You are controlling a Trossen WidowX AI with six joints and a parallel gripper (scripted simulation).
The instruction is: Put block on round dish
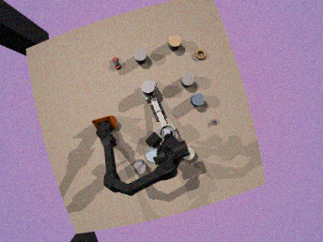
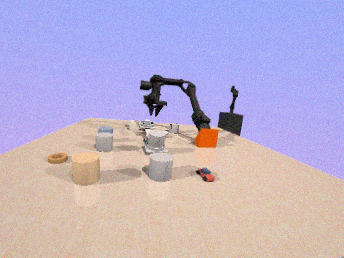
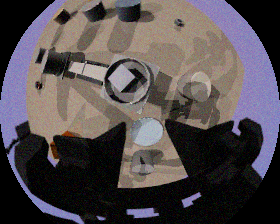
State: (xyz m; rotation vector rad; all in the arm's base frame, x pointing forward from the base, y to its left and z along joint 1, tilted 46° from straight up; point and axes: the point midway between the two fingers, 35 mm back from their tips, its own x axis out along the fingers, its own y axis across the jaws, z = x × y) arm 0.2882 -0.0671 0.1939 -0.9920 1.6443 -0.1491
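Now: gripper tip 40 mm short of the pale bluish block, 60 mm to the right of it and 30 mm above it. Round my gripper tip: cream cup 100 mm ahead, 100 mm to the right, 80 mm below; then balance beam 20 mm ahead, 180 mm to the left, 80 mm below; then round light-blue dish 70 mm behind, 50 mm to the right, 120 mm below.
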